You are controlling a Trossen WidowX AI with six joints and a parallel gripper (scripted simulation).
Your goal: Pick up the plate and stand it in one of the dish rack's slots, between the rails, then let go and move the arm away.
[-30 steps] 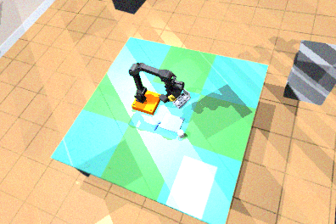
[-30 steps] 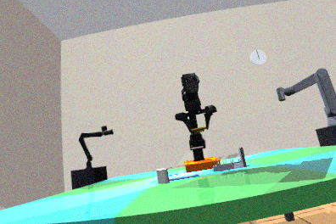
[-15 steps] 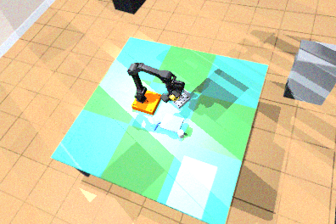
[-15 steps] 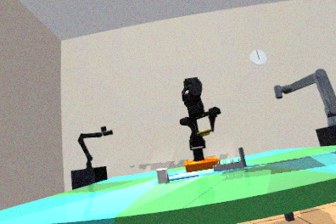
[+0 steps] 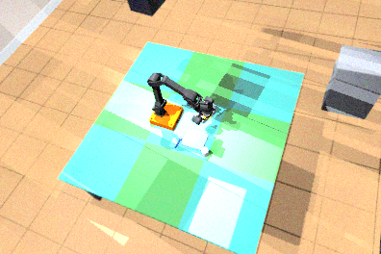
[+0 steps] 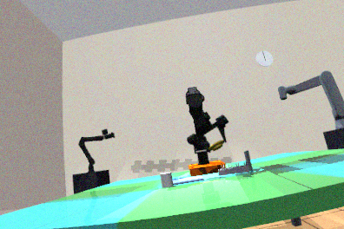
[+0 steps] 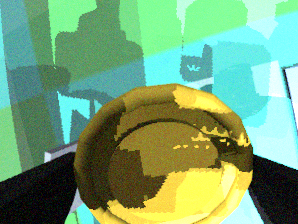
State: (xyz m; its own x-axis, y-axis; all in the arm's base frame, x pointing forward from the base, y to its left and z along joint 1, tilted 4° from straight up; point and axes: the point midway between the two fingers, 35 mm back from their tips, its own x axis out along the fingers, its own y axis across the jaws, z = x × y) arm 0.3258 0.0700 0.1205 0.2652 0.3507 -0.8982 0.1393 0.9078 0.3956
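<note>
Now: gripper tip 50 mm past the grey dish rack, 50 mm to the right of it and 90 mm above it. Round my gripper tip: pale blue mat 30 mm behind, 150 mm to the right, 110 mm below; then yellow plate 10 mm above; then cup 80 mm ahead, 210 mm to the right, 90 mm below.
</note>
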